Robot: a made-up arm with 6 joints. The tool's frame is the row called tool. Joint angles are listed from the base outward.
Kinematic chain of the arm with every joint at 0, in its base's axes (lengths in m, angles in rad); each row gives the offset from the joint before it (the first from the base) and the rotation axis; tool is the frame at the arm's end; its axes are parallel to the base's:
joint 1: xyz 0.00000 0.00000 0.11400 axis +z
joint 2: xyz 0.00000 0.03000 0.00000 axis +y
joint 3: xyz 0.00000 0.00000 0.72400 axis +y
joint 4: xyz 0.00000 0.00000 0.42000 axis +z
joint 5: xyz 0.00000 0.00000 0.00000 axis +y
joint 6: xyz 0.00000 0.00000 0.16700 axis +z
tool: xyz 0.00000 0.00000 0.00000
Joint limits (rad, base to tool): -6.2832..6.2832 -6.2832..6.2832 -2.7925..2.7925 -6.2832..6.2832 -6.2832..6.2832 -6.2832..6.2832
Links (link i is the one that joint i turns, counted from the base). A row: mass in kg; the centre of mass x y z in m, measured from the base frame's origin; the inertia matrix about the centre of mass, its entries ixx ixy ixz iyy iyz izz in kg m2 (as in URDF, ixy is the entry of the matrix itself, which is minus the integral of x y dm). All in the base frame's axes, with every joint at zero. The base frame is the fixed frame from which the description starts. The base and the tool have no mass.
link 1: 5.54; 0.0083 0.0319 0.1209; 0.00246 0 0 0.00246 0 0.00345
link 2: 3.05; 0.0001 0.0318 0.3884; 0.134 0 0 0.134 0 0.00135
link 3: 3.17; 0.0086 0.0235 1.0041; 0.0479 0 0 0.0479 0 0.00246
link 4: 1.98; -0.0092 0.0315 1.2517; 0.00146 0 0 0.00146 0 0.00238
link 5: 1; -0.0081 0.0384 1.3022; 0.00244 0 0 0.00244 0 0.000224
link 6: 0.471; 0.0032 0.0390 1.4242; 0.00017 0 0 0.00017 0 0.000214
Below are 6 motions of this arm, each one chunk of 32 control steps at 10 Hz.
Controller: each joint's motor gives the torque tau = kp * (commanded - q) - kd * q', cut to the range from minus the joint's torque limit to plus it. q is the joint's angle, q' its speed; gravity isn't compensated. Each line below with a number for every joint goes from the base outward.
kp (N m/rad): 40 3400 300 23 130 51
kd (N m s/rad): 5.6 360 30 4.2 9.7 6.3
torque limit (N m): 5.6 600 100 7.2 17 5
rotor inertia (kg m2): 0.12 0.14 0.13 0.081 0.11 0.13
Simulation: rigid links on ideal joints. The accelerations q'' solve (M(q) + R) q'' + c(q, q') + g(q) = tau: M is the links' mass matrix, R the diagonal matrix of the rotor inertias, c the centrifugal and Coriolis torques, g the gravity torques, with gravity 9.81 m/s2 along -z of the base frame. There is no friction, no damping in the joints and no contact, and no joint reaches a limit. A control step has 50 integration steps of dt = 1/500 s. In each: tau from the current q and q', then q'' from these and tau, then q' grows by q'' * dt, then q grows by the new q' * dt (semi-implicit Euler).
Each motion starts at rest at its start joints. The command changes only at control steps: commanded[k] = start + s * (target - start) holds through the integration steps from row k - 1 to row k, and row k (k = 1, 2, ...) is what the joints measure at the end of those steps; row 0 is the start. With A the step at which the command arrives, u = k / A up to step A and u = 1 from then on. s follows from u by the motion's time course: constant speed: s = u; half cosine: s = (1 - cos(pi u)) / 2; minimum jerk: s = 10 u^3 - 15 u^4 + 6 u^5; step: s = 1 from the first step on.
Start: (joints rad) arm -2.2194 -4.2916 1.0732 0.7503 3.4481 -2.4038
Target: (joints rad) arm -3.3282 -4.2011 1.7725 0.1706 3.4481 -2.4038
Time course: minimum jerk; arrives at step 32
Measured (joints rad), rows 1 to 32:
1: -2.2196 -4.2827 1.0745 0.7502 3.4497 -2.4037
2: -2.2199 -4.2782 1.0792 0.7503 3.4498 -2.4036
3: -2.2206 -4.2766 1.0815 0.7490 3.4500 -2.4036
4: -2.2224 -4.2757 1.0856 0.7459 3.4500 -2.4036
5: -2.2265 -4.2746 1.0929 0.7406 3.4500 -2.4036
6: -2.2340 -4.2732 1.1037 0.7328 3.4501 -2.4036
7: -2.2464 -4.2713 1.1182 0.7221 3.4501 -2.4036
8: -2.2651 -4.2689 1.1362 0.7083 3.4502 -2.4036
9: -2.2913 -4.2661 1.1579 0.6915 3.4503 -2.4036
10: -2.3261 -4.2628 1.1830 0.6715 3.4504 -2.4035
11: -2.3700 -4.2591 1.2112 0.6486 3.4507 -2.4035
12: -2.4232 -4.2551 1.2423 0.6231 3.4509 -2.4035
13: -2.4850 -4.2507 1.2757 0.5952 3.4513 -2.4034
14: -2.5544 -4.2461 1.3111 0.5654 3.4517 -2.4034
15: -2.6295 -4.2413 1.3480 0.5341 3.4521 -2.4034
16: -2.7081 -4.2364 1.3859 0.5017 3.4525 -2.4033
17: -2.7878 -4.2314 1.4242 0.4687 3.4529 -2.4033
18: -2.8660 -4.2264 1.4623 0.4357 3.4532 -2.4033
19: -2.9405 -4.2215 1.4996 0.4030 3.4536 -2.4033
20: -3.0094 -4.2168 1.5355 0.3712 3.4539 -2.4032
21: -3.0715 -4.2123 1.5694 0.3407 3.4541 -2.4032
22: -3.1262 -4.2082 1.6009 0.3120 3.4543 -2.4032
23: -3.1735 -4.2044 1.6295 0.2855 3.4546 -2.4032
24: -3.2138 -4.2011 1.6547 0.2614 3.4547 -2.4032
25: -3.2478 -4.1982 1.6765 0.2402 3.4549 -2.4032
26: -3.2759 -4.1958 1.6945 0.2220 3.4551 -2.4031
27: -3.2988 -4.1939 1.7089 0.2069 3.4552 -2.4031
28: -3.3166 -4.1925 1.7196 0.1949 3.4553 -2.4031
29: -3.3296 -4.1915 1.7271 0.1859 3.4554 -2.4031
30: -3.3379 -4.1908 1.7316 0.1796 3.4555 -2.4031
31: -3.3420 -4.1905 1.7339 0.1756 3.4555 -2.4031
32: -3.3423 -4.1904 1.7346 0.1733 3.4555 -2.4031

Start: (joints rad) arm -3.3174 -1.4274 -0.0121 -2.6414 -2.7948 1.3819
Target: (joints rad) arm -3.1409 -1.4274 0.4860 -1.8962 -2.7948 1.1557
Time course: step
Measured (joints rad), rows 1 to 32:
1: -3.3111 -1.4462 0.2432 -2.3741 -2.8031 1.2723
2: -3.2966 -1.4420 0.3869 -2.1507 -2.7987 1.1991
3: -3.2752 -1.4434 0.4275 -2.0283 -2.7983 1.1719
4: -3.2481 -1.4459 0.4342 -1.9608 -2.7985 1.1621
5: -3.2172 -1.4473 0.4348 -1.9239 -2.7985 1.1585
6: -3.1844 -1.4478 0.4350 -1.9040 -2.7985 1.1572
7: -3.1519 -1.4479 0.4352 -1.8934 -2.7985 1.1567
8: -3.1214 -1.4480 0.4353 -1.8878 -2.7986 1.1566
9: -3.0945 -1.4480 0.4354 -1.8849 -2.7987 1.1565
10: -3.0725 -1.4480 0.4355 -1.8834 -2.7988 1.1565
11: -3.0563 -1.4480 0.4356 -1.8826 -2.7988 1.1565
12: -3.0463 -1.4480 0.4357 -1.8822 -2.7989 1.1565
13: -3.0426 -1.4480 0.4357 -1.8820 -2.7989 1.1565
14: -3.0450 -1.4480 0.4357 -1.8819 -2.7988 1.1565
15: -3.0527 -1.4480 0.4357 -1.8817 -2.7988 1.1565
16: -3.0649 -1.4480 0.4357 -1.8816 -2.7987 1.1565
17: -3.0805 -1.4480 0.4357 -1.8815 -2.7986 1.1565
18: -3.0983 -1.4480 0.4357 -1.8814 -2.7985 1.1565
19: -3.1172 -1.4480 0.4357 -1.8812 -2.7984 1.1565
20: -3.1359 -1.4480 0.4357 -1.8811 -2.7983 1.1565
21: -3.1533 -1.4480 0.4357 -1.8810 -2.7982 1.1565
22: -3.1686 -1.4480 0.4358 -1.8808 -2.7982 1.1565
23: -3.1811 -1.4480 0.4358 -1.8807 -2.7981 1.1565
24: -3.1902 -1.4480 0.4358 -1.8807 -2.7981 1.1564
25: -3.1957 -1.4479 0.4359 -1.8806 -2.7980 1.1564
26: -3.1976 -1.4479 0.4359 -1.8806 -2.7981 1.1564
27: -3.1960 -1.4479 0.4359 -1.8806 -2.7981 1.1564
28: -3.1914 -1.4479 0.4359 -1.8806 -2.7981 1.1564
29: -3.1842 -1.4479 0.4358 -1.8807 -2.7981 1.1565
30: -3.1751 -1.4479 0.4358 -1.8807 -2.7982 1.1565
31: -3.1647 -1.4480 0.4358 -1.8808 -2.7983 1.1565
32: -3.1538 -1.4480 0.4358 -1.8809 -2.7983 1.1565

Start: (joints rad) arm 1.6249 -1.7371 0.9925 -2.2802 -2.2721 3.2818
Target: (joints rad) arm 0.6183 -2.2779 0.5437 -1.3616 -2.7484 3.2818
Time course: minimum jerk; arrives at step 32
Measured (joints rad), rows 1 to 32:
1: 1.6246 -1.7482 0.9716 -2.2741 -2.2776 3.2815
2: 1.6245 -1.7552 0.9533 -2.2640 -2.2806 3.2813
3: 1.6241 -1.7589 0.9478 -2.2572 -2.2826 3.2812
4: 1.6231 -1.7630 0.9446 -2.2508 -2.2862 3.2812
5: 1.6209 -1.7691 0.9396 -2.2421 -2.2920 3.2812
6: 1.6165 -1.7778 0.9318 -2.2297 -2.3003 3.2812
7: 1.6092 -1.7894 0.9212 -2.2129 -2.3112 3.2812
8: 1.5980 -1.8040 0.9077 -2.1912 -2.3247 3.2812
9: 1.5819 -1.8215 0.8915 -2.1645 -2.3408 3.2812
10: 1.5600 -1.8420 0.8726 -2.1327 -2.3593 3.2813
11: 1.5316 -1.8651 0.8514 -2.0961 -2.3801 3.2813
12: 1.4961 -1.8906 0.8280 -2.0551 -2.4028 3.2813
13: 1.4531 -1.9182 0.8029 -2.0102 -2.4272 3.2814
14: 1.4024 -1.9473 0.7764 -1.9620 -2.4528 3.2814
15: 1.3443 -1.9777 0.7491 -1.9112 -2.4794 3.2815
16: 1.2789 -2.0088 0.7214 -1.8588 -2.5063 3.2815
17: 1.2071 -2.0402 0.6938 -1.8056 -2.5334 3.2816
18: 1.1298 -2.0713 0.6667 -1.7523 -2.5601 3.2817
19: 1.0485 -2.1016 0.6405 -1.7000 -2.5860 3.2818
20: 0.9648 -2.1308 0.6157 -1.6493 -2.6108 3.2818
21: 0.8809 -2.1584 0.5925 -1.6010 -2.6341 3.2819
22: 0.7991 -2.1841 0.5712 -1.5558 -2.6556 3.2820
23: 0.7220 -2.2074 0.5521 -1.5143 -2.6749 3.2820
24: 0.6520 -2.2281 0.5353 -1.4769 -2.6921 3.2821
25: 0.5909 -2.2459 0.5210 -1.4440 -2.7068 3.2822
26: 0.5394 -2.2609 0.5091 -1.4159 -2.7189 3.2822
27: 0.4981 -2.2728 0.4998 -1.3927 -2.7285 3.2822
28: 0.4674 -2.2819 0.4928 -1.3743 -2.7356 3.2822
29: 0.4477 -2.2882 0.4882 -1.3605 -2.7404 3.2822
30: 0.4393 -2.2922 0.4855 -1.3509 -2.7432 3.2823
31: 0.4423 -2.2942 0.4843 -1.3449 -2.7445 3.2823
32: 0.4567 -2.2950 0.4842 -1.3416 -2.7449 3.2823

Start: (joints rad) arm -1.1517 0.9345 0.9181 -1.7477 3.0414 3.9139
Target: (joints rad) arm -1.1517 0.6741 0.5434 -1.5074 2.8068 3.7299
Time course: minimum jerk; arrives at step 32
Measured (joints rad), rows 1 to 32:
1: -1.1517 0.9445 0.9493 -1.7474 3.0421 3.9141
2: -1.1517 0.9504 0.9705 -1.7471 3.0421 3.9140
3: -1.1517 0.9511 0.9733 -1.7464 3.0411 3.9135
4: -1.1516 0.9496 0.9705 -1.7451 3.0392 3.9123
5: -1.1516 0.9467 0.9659 -1.7429 3.0363 3.9104
6: -1.1516 0.9426 0.9598 -1.7396 3.0322 3.9076
7: -1.1516 0.9370 0.9518 -1.7352 3.0268 3.9038
8: -1.1516 0.9299 0.9418 -1.7294 3.0201 3.8990
9: -1.1516 0.9214 0.9297 -1.7222 3.0121 3.8932
10: -1.1516 0.9116 0.9156 -1.7138 3.0028 3.8864
11: -1.1516 0.9004 0.8998 -1.7040 2.9924 3.8787
12: -1.1516 0.8880 0.8823 -1.6931 2.9810 3.8701
13: -1.1517 0.8747 0.8634 -1.6811 2.9688 3.8609
14: -1.1517 0.8605 0.8433 -1.6682 2.9558 3.8510
15: -1.1518 0.8457 0.8223 -1.6547 2.9424 3.8408
16: -1.1518 0.8306 0.8008 -1.6406 2.9287 3.8302
17: -1.1519 0.8153 0.7791 -1.6262 2.9150 3.8195
18: -1.1520 0.8000 0.7574 -1.6118 2.9014 3.8088
19: -1.1521 0.7851 0.7363 -1.5975 2.8882 3.7984
20: -1.1521 0.7708 0.7158 -1.5836 2.8756 3.7883
21: -1.1521 0.7572 0.6965 -1.5703 2.8637 3.7788
22: -1.1521 0.7446 0.6785 -1.5577 2.8527 3.7699
23: -1.1521 0.7331 0.6621 -1.5462 2.8428 3.7617
24: -1.1520 0.7229 0.6476 -1.5357 2.8341 3.7545
25: -1.1519 0.7140 0.6351 -1.5265 2.8266 3.7482
26: -1.1518 0.7067 0.6247 -1.5186 2.8205 3.7429
27: -1.1517 0.7008 0.6164 -1.5120 2.8156 3.7387
28: -1.1515 0.6963 0.6102 -1.5068 2.8120 3.7354
29: -1.1514 0.6931 0.6059 -1.5029 2.8096 3.7331
30: -1.1513 0.6912 0.6033 -1.5001 2.8081 3.7316
31: -1.1513 0.6901 0.6020 -1.4983 2.8075 3.7307
32: -1.1512 0.6897 0.6017 -1.4972 2.8072 3.7303

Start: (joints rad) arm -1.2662 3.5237 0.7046 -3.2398 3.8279 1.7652
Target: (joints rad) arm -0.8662 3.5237 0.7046 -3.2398 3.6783 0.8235
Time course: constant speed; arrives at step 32
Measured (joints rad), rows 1 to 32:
1: -1.2645 3.5181 0.6741 -3.2418 3.8218 1.7497
2: -1.2605 3.5138 0.6541 -3.2446 3.8154 1.7254
3: -1.2533 3.5129 0.6501 -3.2459 3.8108 1.6979
4: -1.2426 3.5129 0.6504 -3.2463 3.8064 1.6691
5: -1.2288 3.5130 0.6508 -3.2466 3.8018 1.6399
6: -1.2130 3.5131 0.6509 -3.2469 3.7971 1.6106
7: -1.1961 3.5131 0.6509 -3.2471 3.7924 1.5812
8: -1.1792 3.5131 0.6509 -3.2474 3.7877 1.5518
9: -1.1631 3.5131 0.6510 -3.2476 3.7830 1.5224
10: -1.1481 3.5131 0.6510 -3.2478 3.7783 1.4930
11: -1.1345 3.5131 0.6510 -3.2479 3.7736 1.4636
12: -1.1220 3.5131 0.6510 -3.2479 3.7689 1.4341
13: -1.1105 3.5131 0.6510 -3.2479 3.7642 1.4047
14: -1.0994 3.5131 0.6510 -3.2479 3.7595 1.3753
15: -1.0885 3.5131 0.6510 -3.2479 3.7548 1.3459
16: -1.0774 3.5131 0.6510 -3.2478 3.7500 1.3165
17: -1.0660 3.5131 0.6510 -3.2478 3.7453 1.2871
18: -1.0541 3.5131 0.6511 -3.2478 3.7406 1.2577
19: -1.0417 3.5131 0.6511 -3.2478 3.7359 1.2282
20: -1.0290 3.5131 0.6511 -3.2478 3.7312 1.1988
21: -1.0161 3.5131 0.6511 -3.2479 3.7265 1.1694
22: -1.0030 3.5131 0.6511 -3.2479 3.7218 1.1400
23: -0.9900 3.5131 0.6511 -3.2480 3.7171 1.1106
24: -0.9770 3.5131 0.6511 -3.2480 3.7124 1.0812
25: -0.9642 3.5131 0.6512 -3.2480 3.7077 1.0517
26: -0.9516 3.5131 0.6512 -3.2481 3.7030 1.0223
27: -0.9392 3.5131 0.6512 -3.2481 3.6983 0.9929
28: -0.9268 3.5131 0.6512 -3.2481 3.6936 0.9635
29: -0.9145 3.5131 0.6512 -3.2481 3.6889 0.9341
30: -0.9022 3.5131 0.6512 -3.2481 3.6842 0.9047
31: -0.8899 3.5131 0.6512 -3.2481 3.6795 0.8752
32: -0.8775 3.5131 0.6512 -3.2481 3.6747 0.8458

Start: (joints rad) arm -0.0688 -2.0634 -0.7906 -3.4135 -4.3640 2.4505
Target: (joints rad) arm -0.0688 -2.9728 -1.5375 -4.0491 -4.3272 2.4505
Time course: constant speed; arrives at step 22
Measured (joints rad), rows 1 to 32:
1: -0.0672 -2.0957 -0.8097 -3.4250 -4.3695 2.4503
2: -0.0650 -2.1368 -0.8500 -3.4432 -4.3707 2.4501
3: -0.0634 -2.1778 -0.8842 -3.4663 -4.3696 2.4500
4: -0.0627 -2.2183 -0.9144 -3.4925 -4.3679 2.4500
5: -0.0629 -2.2588 -0.9438 -3.5204 -4.3661 2.4500
6: -0.0640 -2.2993 -0.9733 -3.5492 -4.3642 2.4501
7: -0.0658 -2.3398 -1.0028 -3.5786 -4.3624 2.4501
8: -0.0679 -2.3803 -1.0324 -3.6083 -4.3604 2.4501
9: -0.0697 -2.4208 -1.0620 -3.6383 -4.3585 2.4502
10: -0.0709 -2.4613 -1.0918 -3.6685 -4.3565 2.4502
11: -0.0712 -2.5017 -1.1216 -3.6988 -4.3544 2.4503
12: -0.0707 -2.5422 -1.1516 -3.7293 -4.3523 2.4503
13: -0.0699 -2.5827 -1.1817 -3.7598 -4.3502 2.4504
14: -0.0694 -2.6231 -1.2120 -3.7905 -4.3481 2.4504
15: -0.0695 -2.6636 -1.2425 -3.8213 -4.3459 2.4505
16: -0.0698 -2.7040 -1.2731 -3.8522 -4.3437 2.4506
17: -0.0702 -2.7445 -1.3040 -3.8830 -4.3415 2.4506
18: -0.0704 -2.7850 -1.3351 -3.9139 -4.3393 2.4507
19: -0.0705 -2.8255 -1.3665 -3.9448 -4.3370 2.4508
20: -0.0704 -2.8660 -1.3981 -3.9756 -4.3348 2.4508
21: -0.0704 -2.9065 -1.4300 -4.0063 -4.3325 2.4509
22: -0.0703 -2.9470 -1.4622 -4.0370 -4.3303 2.4509
23: -0.0759 -2.9631 -1.4782 -4.0540 -4.3295 2.4509
24: -0.0768 -2.9680 -1.4788 -4.0648 -4.3287 2.4510
25: -0.0740 -2.9695 -1.4774 -4.0715 -4.3282 2.4510
26: -0.0709 -2.9699 -1.4767 -4.0754 -4.3281 2.4510
27: -0.0690 -2.9701 -1.4764 -4.0776 -4.3280 2.4511
28: -0.0683 -2.9701 -1.4763 -4.0788 -4.3280 2.4511
29: -0.0683 -2.9702 -1.4763 -4.0794 -4.3280 2.4511
30: -0.0686 -2.9702 -1.4763 -4.0797 -4.3280 2.4511
31: -0.0687 -2.9702 -1.4763 -4.0798 -4.3280 2.4511
32: -0.0688 -2.9702 -1.4763 -4.0799 -4.3280 2.4511

